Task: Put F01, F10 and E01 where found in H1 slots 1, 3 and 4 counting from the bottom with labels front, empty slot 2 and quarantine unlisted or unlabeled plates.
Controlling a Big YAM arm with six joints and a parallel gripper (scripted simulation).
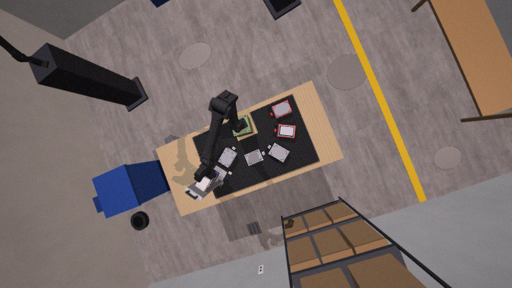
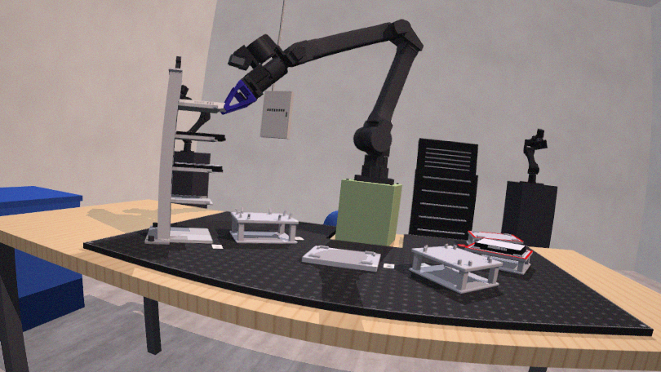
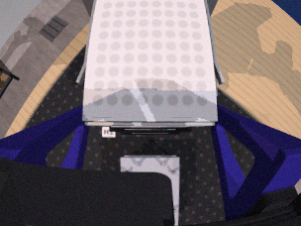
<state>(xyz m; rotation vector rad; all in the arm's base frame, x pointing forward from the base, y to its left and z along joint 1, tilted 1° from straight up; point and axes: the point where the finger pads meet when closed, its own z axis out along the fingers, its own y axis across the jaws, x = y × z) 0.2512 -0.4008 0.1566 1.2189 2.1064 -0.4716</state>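
The white well plate is 50 mm to the right of my hand and 30 mm ahead of it. From my hand the other things lie so: hotel base: 330 mm below, 70 mm to the right, 40 mm ahead; then plate hotel H1: 130 mm below, 120 mm to the right, 70 mm ahead; then regrip nest RG: 280 mm below, 110 mm to the left, 60 mm behind.
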